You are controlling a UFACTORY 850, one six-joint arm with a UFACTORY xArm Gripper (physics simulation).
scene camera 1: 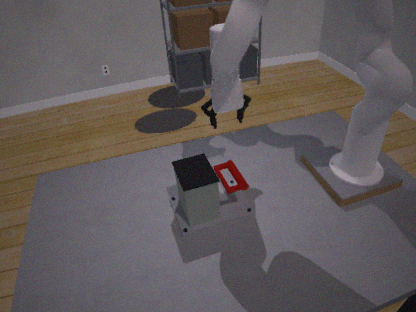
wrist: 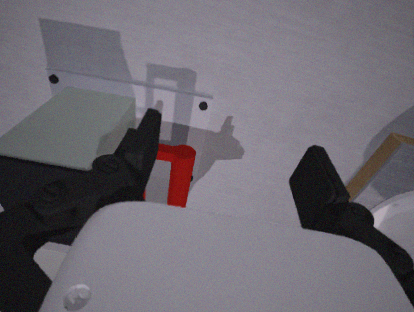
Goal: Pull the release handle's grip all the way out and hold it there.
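The release handle has a red rectangular grip [scene camera 1: 238, 188] [wrist: 181, 175] at the side of a pale green box [scene camera 1: 200, 205] [wrist: 75, 125] with a black top. The box stands on a light base plate [scene camera 1: 235, 213] [wrist: 200, 118] with dark bolts. My gripper [scene camera 1: 228, 123] [wrist: 231, 148] is open with nothing between its fingers. In the scene view it hangs above and behind the grip, apart from it. In the wrist view the grip shows between the fingers, nearer the left one, and its lower part is hidden by the gripper body.
A grey mat [scene camera 1: 100, 225] lies under the box. The arm stands on a wood-edged board [scene camera 1: 325, 175] [wrist: 372, 162] to the right. A shelf rack [scene camera 1: 192, 89] with brown and grey boxes stands against the back wall.
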